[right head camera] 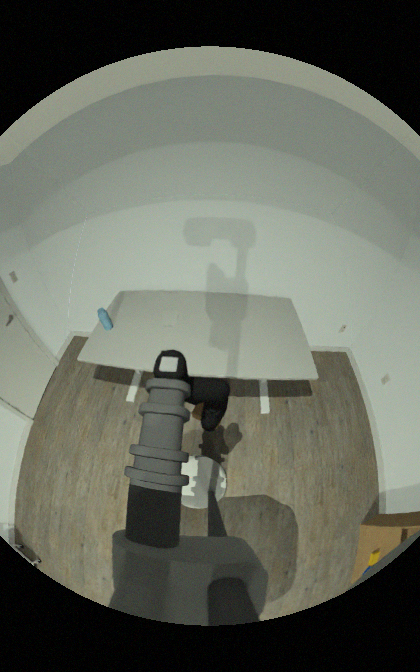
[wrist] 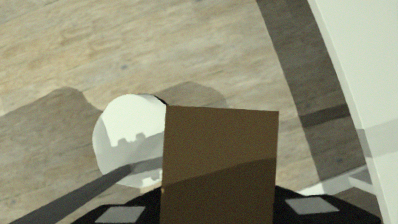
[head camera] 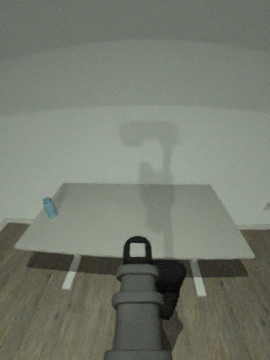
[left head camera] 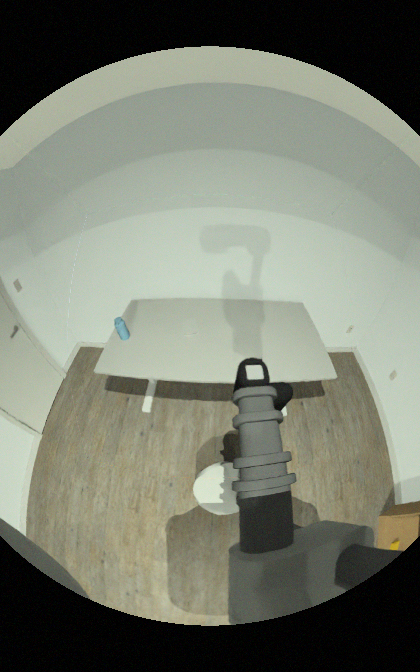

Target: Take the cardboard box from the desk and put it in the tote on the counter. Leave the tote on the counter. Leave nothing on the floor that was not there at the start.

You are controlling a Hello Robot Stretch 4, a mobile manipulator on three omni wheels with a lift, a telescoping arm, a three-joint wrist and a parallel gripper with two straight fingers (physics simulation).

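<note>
The cardboard box is a plain brown block between the two fingers of my gripper, which is shut on it. In the right head view a small brown part of the box shows beside the dark wrist; the rest is hidden. The gripper and box hang over the floor, just in front of the near edge of the pale desk. I cannot make out the tote or the counter in these views.
A blue bottle is on the desk's left end. A round white seat-like object stands below the arm. A brown box-like piece with a yellow item is at lower right.
</note>
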